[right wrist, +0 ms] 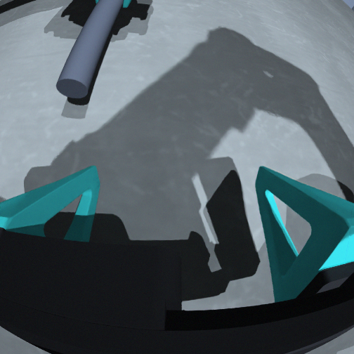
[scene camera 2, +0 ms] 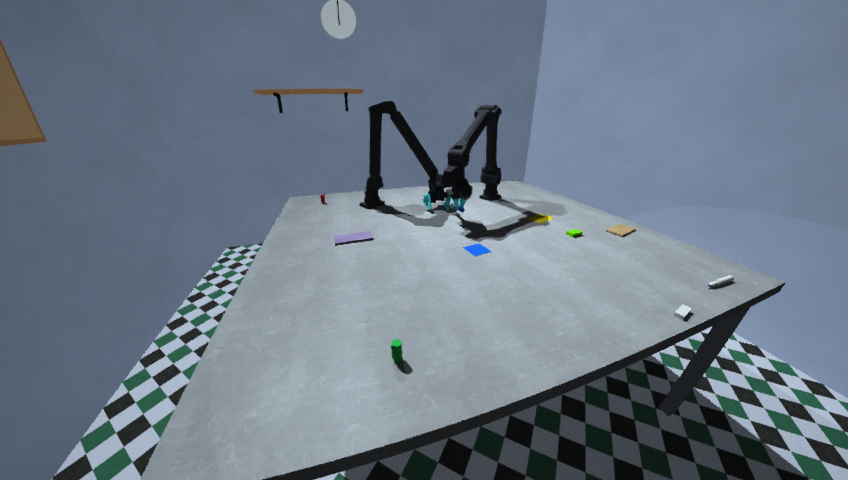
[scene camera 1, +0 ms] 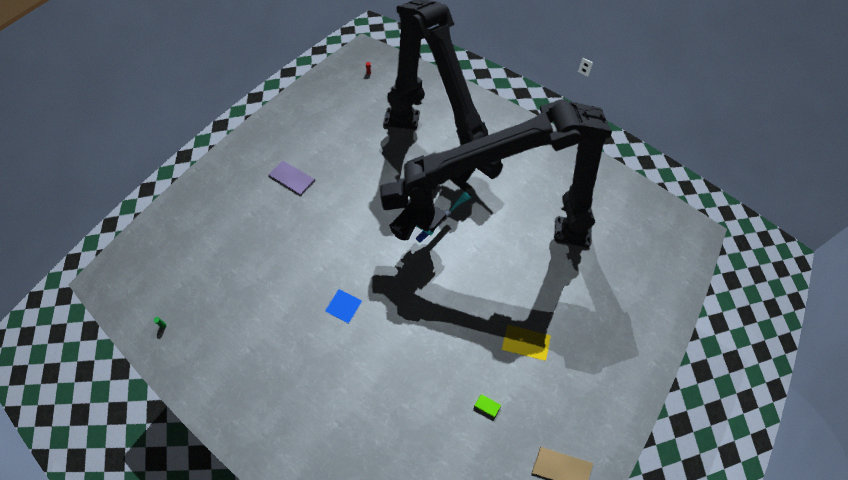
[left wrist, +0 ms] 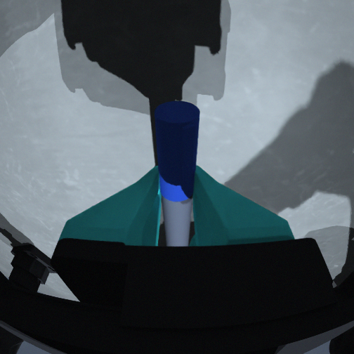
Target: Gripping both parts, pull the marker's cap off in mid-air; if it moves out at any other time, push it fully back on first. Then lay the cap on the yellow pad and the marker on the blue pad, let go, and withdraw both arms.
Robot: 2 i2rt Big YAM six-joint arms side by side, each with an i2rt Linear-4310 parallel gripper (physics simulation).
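Frame: origin at the left arm's base, x ahead, y left, z up, level; centimetres.
Seen in the pictures: left gripper, fingertip midpoint: (scene camera 2: 459,209) (scene camera 1: 428,232); right gripper, fingertip midpoint: (scene camera 2: 439,209) (scene camera 1: 438,201); left arm's base, origin of the base link: (scene camera 2: 489,197) (scene camera 1: 572,233); right arm's base, origin of the base link: (scene camera 2: 372,205) (scene camera 1: 401,119).
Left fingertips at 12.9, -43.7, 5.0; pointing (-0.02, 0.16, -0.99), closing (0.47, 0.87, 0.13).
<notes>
Offsets run from my left fingertips to a thing's middle, as dx, dy, dz.
My left gripper (left wrist: 176,174) (right wrist: 114,3) is shut on the marker, whose grey body (left wrist: 177,225) (right wrist: 90,50) runs back between the fingers, above the table. The blue cap @[+1.8, -1.1, +1.0] (scene camera 1: 421,236) (left wrist: 177,135) is on the marker's end and sticks out past the fingertips; its rim lies between them. My right gripper (right wrist: 177,174) (scene camera 2: 437,204) is open and empty. In the right wrist view the marker's bare end is at the upper left, beyond and apart from its fingers. The yellow pad @[+25.5, +32.5, -4.9] (scene camera 1: 532,350) (scene camera 2: 542,218), partly in shadow, and the blue pad @[+25.6, -18.6, -4.9] (scene camera 1: 343,306) (scene camera 2: 477,249) lie on the table.
A purple slab @[-13.5, -48.5, -4.6] (scene camera 1: 291,177) (scene camera 2: 354,238), a green cylinder @[+45.6, -70.0, -2.6] (scene camera 1: 160,322) (scene camera 2: 396,351), a lime block @[+45.0, +24.6, -4.2] (scene camera 1: 487,405) (scene camera 2: 574,233), a tan slab @[+58.5, +46.9, -4.6] (scene camera 1: 562,463) (scene camera 2: 621,230) and a red object @[-70.9, -38.3, -2.6] (scene camera 1: 368,68) (scene camera 2: 323,198) stand or lie around. A white cylinder @[+93.8, +21.3, -4.1] (scene camera 2: 721,281) and white block @[+85.8, -7.0, -4.4] (scene camera 2: 683,311) are near the table edge.
</notes>
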